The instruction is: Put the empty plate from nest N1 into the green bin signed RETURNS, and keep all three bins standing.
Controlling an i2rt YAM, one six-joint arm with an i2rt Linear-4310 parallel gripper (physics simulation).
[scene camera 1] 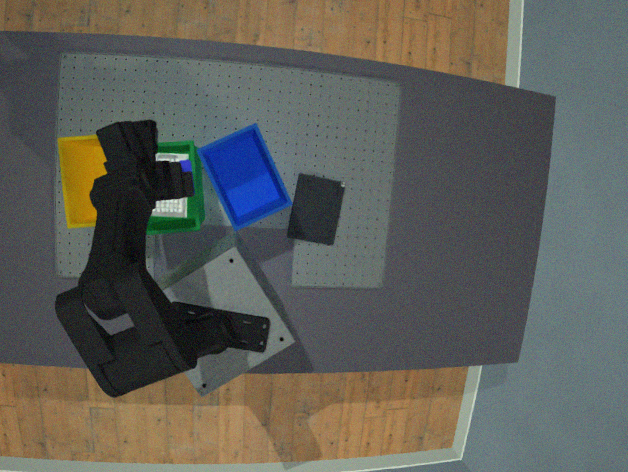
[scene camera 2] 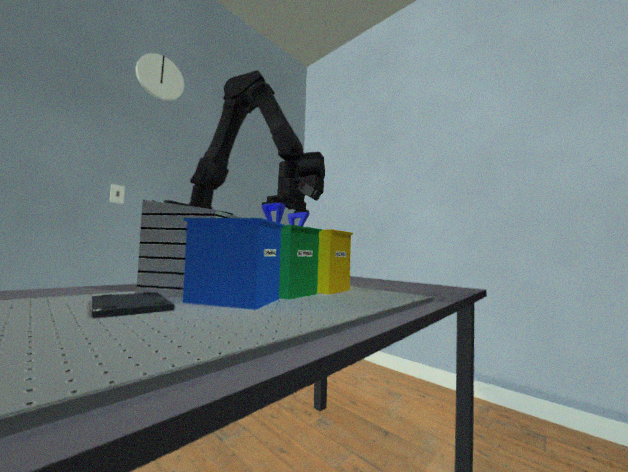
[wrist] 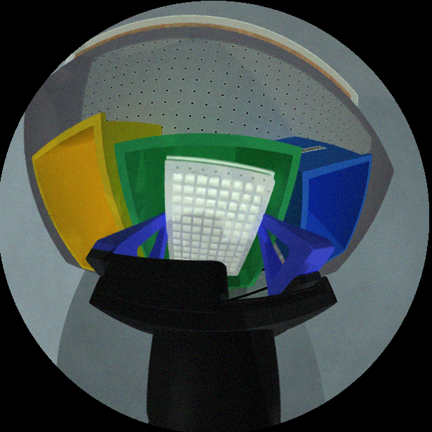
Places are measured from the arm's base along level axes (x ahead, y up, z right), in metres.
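Pixels of known places: arm's base, origin of its link: point(scene camera 1: 218, 326) point(scene camera 2: 199, 210).
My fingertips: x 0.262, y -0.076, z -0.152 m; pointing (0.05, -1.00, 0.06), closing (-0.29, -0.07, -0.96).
Ahead of a thing's pixels: the offset from my fingertips to its top centre. Level surfaces: height alone.
The white plate {dx -0.011, dy +0.018, dz +0.001 m} point(scene camera 1: 171, 208) point(wrist: 215, 220), with a grid of wells, is held across its width between the blue fingertips of my gripper point(scene camera 2: 285, 219) point(wrist: 212, 216), which is shut on it. The plate lies within the outline of the green bin {dx -0.017, dy +0.021, dz +0.000 m} point(scene camera 1: 197, 208) point(scene camera 2: 299, 271) point(wrist: 210, 142); it is hidden by the bins in scene view 2. The fingertips are about at the green rim. The blue bin {dx +0.034, dy +0.021, dz +0.155 m} point(scene camera 1: 246, 172) point(scene camera 2: 223, 263) point(wrist: 340, 200) stands turned at an angle beside the green one. The yellow bin {dx -0.028, dy +0.021, dz -0.142 m} point(scene camera 1: 80, 180) point(scene camera 2: 335, 268) point(wrist: 75, 195) stands on the other side. All three are upright.
A dark flat slab {dx -0.012, dy -0.147, dz +0.345 m} point(scene camera 1: 315, 209) point(scene camera 2: 131, 304) lies on the perforated board {dy -0.159 m} point(scene camera 1: 350, 126) point(scene camera 2: 167, 345) point(wrist: 185, 95), near the blue bin. The grey arm base block point(scene camera 1: 223, 279) point(scene camera 2: 161, 243) stands behind the bins. The black arm reaches over the yellow and green bins.
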